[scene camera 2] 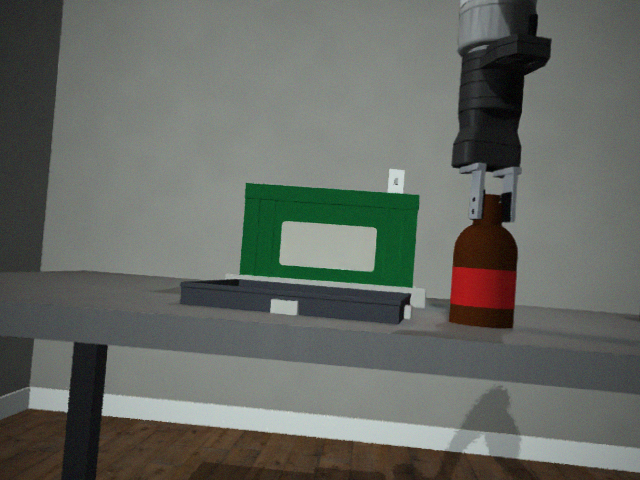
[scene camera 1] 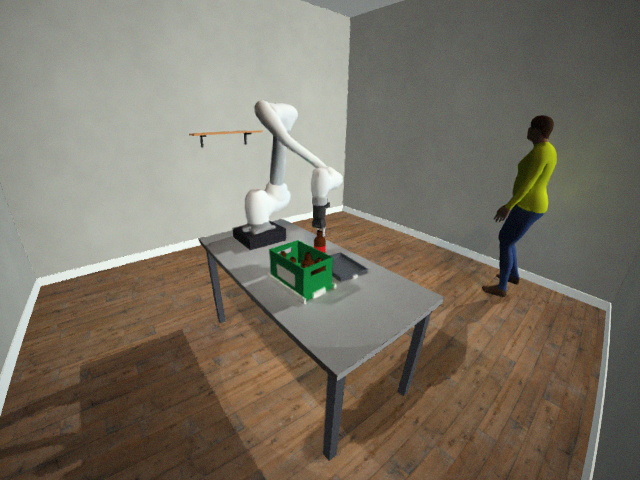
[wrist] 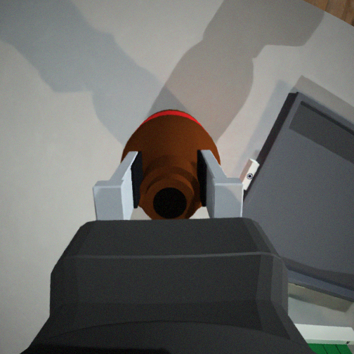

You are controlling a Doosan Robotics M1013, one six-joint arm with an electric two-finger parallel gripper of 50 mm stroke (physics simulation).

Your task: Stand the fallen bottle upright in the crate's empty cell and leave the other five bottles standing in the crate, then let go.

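Places are measured from the arm's base along level axes (x left, y back, z up), in centimetres.
Pixels of known places: gripper, fingertip midpoint: (scene camera 2: pixel 491 220) (scene camera 1: pixel 320 235); arm's base, origin of the base link: (scene camera 1: pixel 258 228).
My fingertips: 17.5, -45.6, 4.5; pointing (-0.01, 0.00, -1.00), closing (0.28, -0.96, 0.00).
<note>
For each thing: its top centre in the pictures, then the offset to it from my fingertips, as dx, dy, dz.
- brown bottle with a red label, middle of its top: (scene camera 2: pixel 489 195) (scene camera 1: pixel 319 231) -0.9, -0.3, +3.1
- green crate, middle of its top: (scene camera 2: pixel 333 195) (scene camera 1: pixel 300 253) -31.8, -20.2, +5.1
- low dark tray, middle of its top: (scene camera 2: pixel 306 288) (scene camera 1: pixel 340 263) -3.5, -21.6, -9.8
A brown bottle with a red label (scene camera 1: pixel 320 242) (scene camera 2: pixel 483 286) (wrist: pixel 167 135) stands upright on the table, beside the dark tray and outside the crate. My gripper (scene camera 1: pixel 320 230) (scene camera 2: pixel 492 206) (wrist: pixel 169 168) points down and is shut on this bottle's neck, one finger on each side. The green crate (scene camera 1: pixel 317 282) (scene camera 2: pixel 330 206) (wrist: pixel 332 348) stands on the table. In scene camera 1 several brown bottle tops (scene camera 1: pixel 307 258) show inside it; its walls hide their lower parts, and I cannot tell which cell is empty. In scene camera 2 its side wall hides the inside.
A low dark tray (scene camera 1: pixel 347 277) (scene camera 2: pixel 330 304) (wrist: pixel 310 200) lies on the grey table (scene camera 1: pixel 382 310) (scene camera 2: pixel 206 330) (wrist: pixel 45 165) next to the crate. White brackets edge the crate and tray. A person in a yellow top (scene camera 1: pixel 535 175) stands on the floor beyond the table. A wooden shelf (scene camera 1: pixel 225 133) hangs on the wall.
</note>
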